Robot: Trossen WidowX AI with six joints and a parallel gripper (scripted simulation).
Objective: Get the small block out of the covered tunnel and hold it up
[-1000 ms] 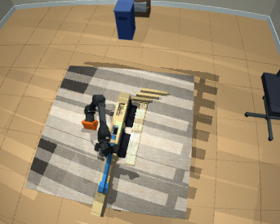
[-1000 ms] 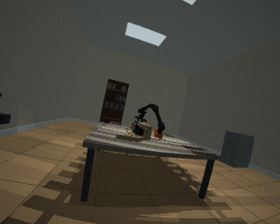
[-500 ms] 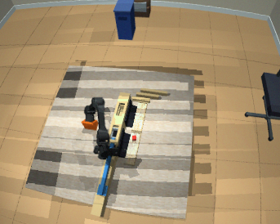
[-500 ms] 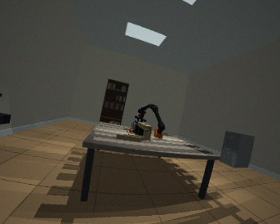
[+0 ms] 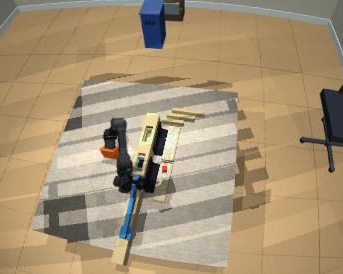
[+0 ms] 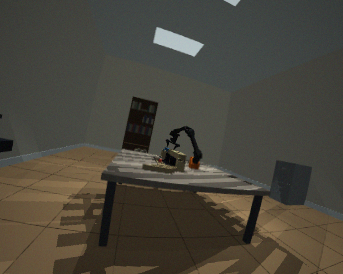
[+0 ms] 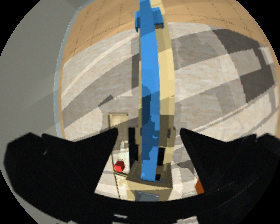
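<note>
The tan covered tunnel is 2 cm ahead of my gripper tip, 8 cm to the left of it and 8 cm below it. Also, from my gripper tip: small red block 13 cm ahead, 22 cm to the left, 13 cm below.
</note>
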